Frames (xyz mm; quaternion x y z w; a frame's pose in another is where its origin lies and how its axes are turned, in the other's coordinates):
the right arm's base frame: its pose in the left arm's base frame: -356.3 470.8 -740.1 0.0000 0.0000 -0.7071 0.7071
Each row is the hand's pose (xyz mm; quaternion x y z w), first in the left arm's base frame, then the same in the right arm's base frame.
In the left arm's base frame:
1: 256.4 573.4 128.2 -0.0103 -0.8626 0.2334 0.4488
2: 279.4 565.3 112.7 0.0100 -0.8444 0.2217 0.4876
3: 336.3 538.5 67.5 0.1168 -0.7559 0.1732 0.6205
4: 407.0 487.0 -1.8 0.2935 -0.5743 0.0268 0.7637
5: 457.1 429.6 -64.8 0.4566 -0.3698 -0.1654 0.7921
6: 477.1 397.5 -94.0 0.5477 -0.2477 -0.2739 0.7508
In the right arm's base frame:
1: -102.6 612.7 868.3 0.6026 -0.6172 0.4824 0.1523
2: -94.5 635.7 852.8 0.6041 -0.5900 0.5015 0.1880
3: -67.7 692.6 807.6 0.6171 -0.4519 0.5612 0.3163
4: -16.2 763.3 738.3 0.6137 -0.1986 0.5590 0.5211
5: 41.2 813.4 675.3 0.5843 0.0614 0.4431 0.6770
6: 73.3 833.4 646.1 0.5624 0.2121 0.3372 0.7246

